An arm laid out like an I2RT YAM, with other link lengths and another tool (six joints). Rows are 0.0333 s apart.
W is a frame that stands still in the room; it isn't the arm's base.
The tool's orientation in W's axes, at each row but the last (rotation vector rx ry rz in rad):
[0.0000 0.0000 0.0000]
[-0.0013 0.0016 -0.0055]
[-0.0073 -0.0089 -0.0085]
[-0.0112 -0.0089 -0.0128]
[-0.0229 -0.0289 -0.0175]
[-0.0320 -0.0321 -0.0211]
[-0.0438 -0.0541 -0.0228]
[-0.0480 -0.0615 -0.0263]
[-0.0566 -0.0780 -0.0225]
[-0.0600 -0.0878 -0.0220]
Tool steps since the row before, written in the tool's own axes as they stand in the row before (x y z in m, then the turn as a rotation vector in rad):
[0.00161 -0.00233 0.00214 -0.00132 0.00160 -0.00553]
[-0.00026 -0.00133 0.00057 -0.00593 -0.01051 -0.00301]
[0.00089 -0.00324 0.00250 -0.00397 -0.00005 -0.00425]
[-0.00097 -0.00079 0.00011 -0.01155 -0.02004 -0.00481]
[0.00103 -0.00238 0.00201 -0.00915 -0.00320 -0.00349]
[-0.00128 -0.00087 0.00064 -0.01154 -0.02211 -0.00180]
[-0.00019 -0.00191 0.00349 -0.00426 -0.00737 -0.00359]
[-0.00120 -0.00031 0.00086 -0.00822 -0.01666 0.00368]
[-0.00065 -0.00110 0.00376 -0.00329 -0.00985 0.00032]
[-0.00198 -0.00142 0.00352 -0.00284 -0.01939 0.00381]
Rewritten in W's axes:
[0.00161 -0.00233 0.00214 -0.00132 0.00160 -0.00553]
[-0.00027 -0.00133 0.00057 -0.00599 -0.01048 -0.00299]
[0.00084 -0.00323 0.00253 -0.00393 -0.00005 -0.00428]
[-0.00098 -0.00078 0.00011 -0.01176 -0.01994 -0.00469]
[0.00093 -0.00235 0.00209 -0.00910 -0.00312 -0.00368]
[-0.00132 -0.00082 0.00063 -0.01195 -0.02191 -0.00147]
[-0.00042 -0.00175 0.00355 -0.00424 -0.00743 -0.00350]
[-0.00126 -0.00024 0.00080 -0.00889 -0.01625 0.00394]
[-0.00097 -0.00087 0.00375 -0.00355 -0.00975 0.00061]
[-0.00231 -0.00116 0.00341 -0.00364 -0.01906 0.00468]

